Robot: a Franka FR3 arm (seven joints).
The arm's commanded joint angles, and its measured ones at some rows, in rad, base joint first. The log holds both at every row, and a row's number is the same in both.
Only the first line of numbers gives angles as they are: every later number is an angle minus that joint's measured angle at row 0.
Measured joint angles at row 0: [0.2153 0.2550 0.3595 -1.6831 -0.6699 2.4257 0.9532]
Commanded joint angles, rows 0 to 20: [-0.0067 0.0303 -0.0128 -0.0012 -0.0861 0.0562 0.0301]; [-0.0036 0.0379 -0.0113 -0.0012 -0.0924 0.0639 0.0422]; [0.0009 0.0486 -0.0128 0.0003 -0.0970 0.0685 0.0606]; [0.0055 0.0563 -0.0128 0.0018 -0.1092 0.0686 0.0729]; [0.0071 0.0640 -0.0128 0.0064 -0.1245 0.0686 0.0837]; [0.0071 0.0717 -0.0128 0.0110 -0.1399 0.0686 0.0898]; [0.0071 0.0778 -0.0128 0.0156 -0.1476 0.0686 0.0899]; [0.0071 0.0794 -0.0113 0.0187 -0.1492 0.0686 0.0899]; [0.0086 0.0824 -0.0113 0.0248 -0.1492 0.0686 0.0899]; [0.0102 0.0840 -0.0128 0.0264 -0.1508 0.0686 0.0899]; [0.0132 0.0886 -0.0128 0.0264 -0.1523 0.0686 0.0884]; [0.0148 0.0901 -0.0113 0.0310 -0.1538 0.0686 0.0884]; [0.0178 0.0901 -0.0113 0.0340 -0.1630 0.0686 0.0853]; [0.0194 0.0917 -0.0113 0.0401 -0.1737 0.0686 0.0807]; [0.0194 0.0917 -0.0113 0.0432 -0.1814 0.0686 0.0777]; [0.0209 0.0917 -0.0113 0.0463 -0.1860 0.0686 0.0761]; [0.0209 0.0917 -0.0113 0.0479 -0.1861 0.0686 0.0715]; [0.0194 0.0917 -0.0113 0.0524 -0.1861 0.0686 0.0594]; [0.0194 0.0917 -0.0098 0.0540 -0.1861 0.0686 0.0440]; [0.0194 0.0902 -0.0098 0.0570 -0.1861 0.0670 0.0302]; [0.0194 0.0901 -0.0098 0.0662 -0.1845 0.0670 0.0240]
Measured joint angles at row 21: [0.0154 0.0759 -0.0097 0.0155 -0.1593 0.0569 0.0501]
